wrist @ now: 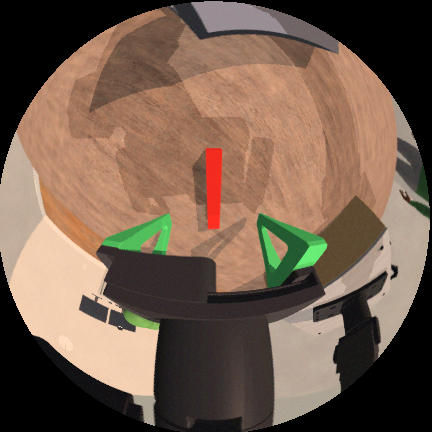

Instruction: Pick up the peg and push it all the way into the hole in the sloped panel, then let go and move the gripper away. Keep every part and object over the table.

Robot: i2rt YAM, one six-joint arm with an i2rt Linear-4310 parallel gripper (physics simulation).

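Seen in the pictures: gripper, fingertip midpoint: (213, 217); arm's base, link origin: (351, 298).
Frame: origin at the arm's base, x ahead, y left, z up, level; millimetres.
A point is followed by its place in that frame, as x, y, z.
Observation:
The red peg (213, 187) {280, 161, -145} lies on the wooden table, lengthwise to the view, near the middle. My gripper (213, 217) {249, 181, -149} is open, with its green fingers wide apart. The near end of the peg shows between the two fingertips, with a gap on each side and no contact. The grey sloped panel (245, 19) shows in part at the top edge of the view. Its hole does not show.
The wooden table (290, 115) {304, 64, -157} carries shadows around the peg. A brown flat piece (352, 240) {108, -6, -99} is at the lower right, beside the right finger. A black stand-like object (356, 330) is beyond the table at the lower right.

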